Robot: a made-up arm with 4 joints.
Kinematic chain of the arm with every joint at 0, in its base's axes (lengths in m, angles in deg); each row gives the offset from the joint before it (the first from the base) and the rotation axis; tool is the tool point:
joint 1: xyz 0 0 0.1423 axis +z
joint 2: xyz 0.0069 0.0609 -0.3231 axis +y
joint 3: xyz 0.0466 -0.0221 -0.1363 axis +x
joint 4: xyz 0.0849 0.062 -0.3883 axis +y
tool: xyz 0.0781 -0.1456 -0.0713
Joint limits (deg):
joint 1: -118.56..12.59
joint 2: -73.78..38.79
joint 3: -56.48..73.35
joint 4: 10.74..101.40
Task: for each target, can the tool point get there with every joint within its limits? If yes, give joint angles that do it. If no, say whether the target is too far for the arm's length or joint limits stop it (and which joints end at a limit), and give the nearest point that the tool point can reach.
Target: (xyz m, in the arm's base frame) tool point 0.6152 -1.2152 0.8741
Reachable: no: too far | nearest point 0.2778 -0.5488 -0.0919 | short by 1.221 m
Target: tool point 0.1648 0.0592 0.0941
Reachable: no: joint limits stop it (at a limit: joint 2, joint 3, joint 4) | nearest point 0.5789 0.2079 -0.0919 | short by 0.478 m
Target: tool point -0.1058 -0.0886 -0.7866
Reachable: yes | joints -101.85 -1.91 -4.87 75.98
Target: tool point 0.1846 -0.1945 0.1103
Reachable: no: joint limits stop it (at a limit: joint 2, joint 3, joint 4) | nearest point 0.3788 -0.3991 -0.0852 | short by 0.343 m
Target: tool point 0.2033 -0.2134 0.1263
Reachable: no: joint limits stop it (at a limit: joint 2, joint 3, joint 4) | nearest point 0.3795 -0.3984 -0.0852 | short by 0.332 m
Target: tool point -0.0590 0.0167 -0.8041
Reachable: yes | joints -101.94 9.01 -1.94 72.66
